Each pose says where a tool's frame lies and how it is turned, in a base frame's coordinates. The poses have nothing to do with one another.
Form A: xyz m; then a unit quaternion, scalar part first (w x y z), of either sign.
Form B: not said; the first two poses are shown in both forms.
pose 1, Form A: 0.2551 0.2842 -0.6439 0.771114 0.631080 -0.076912 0.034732
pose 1, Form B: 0.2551 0.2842 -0.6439 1.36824 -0.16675 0.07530
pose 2, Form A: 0.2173 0.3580 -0.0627 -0.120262 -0.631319 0.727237 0.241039
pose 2, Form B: 0.2173 0.3580 -0.0627 1.84452 -2.12476 -0.70424
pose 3, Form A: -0.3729 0.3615 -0.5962 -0.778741 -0.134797 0.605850 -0.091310
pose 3, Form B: -0.3729 0.3615 -0.5962 0.29142 -1.30981 0.19741
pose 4, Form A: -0.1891 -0.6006 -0.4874 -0.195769 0.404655 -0.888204 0.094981
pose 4, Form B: -0.1891 -0.6006 -0.4874 -1.13373 2.48850 -0.26611
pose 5, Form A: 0.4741 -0.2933 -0.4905 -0.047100 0.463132 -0.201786 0.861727
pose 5, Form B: 0.4741 -0.2933 -0.4905 -1.41290 0.61560 -2.62891
